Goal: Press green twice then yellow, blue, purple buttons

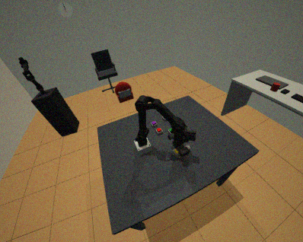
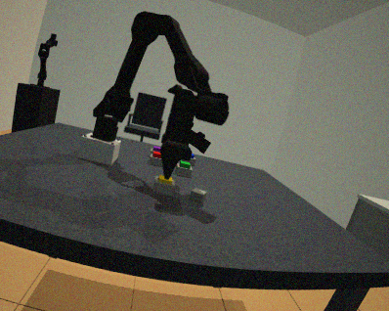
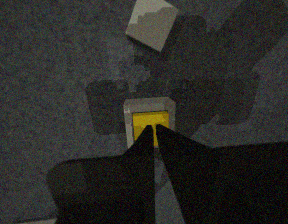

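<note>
Now: the yellow button 10 mm below my gripper tip. Round my gripper tip: green button: 40 mm ahead, 200 mm to the left; red button: 60 mm behind, 250 mm to the left; small grey block: 90 mm ahead, 10 mm to the left, 20 mm below.
</note>
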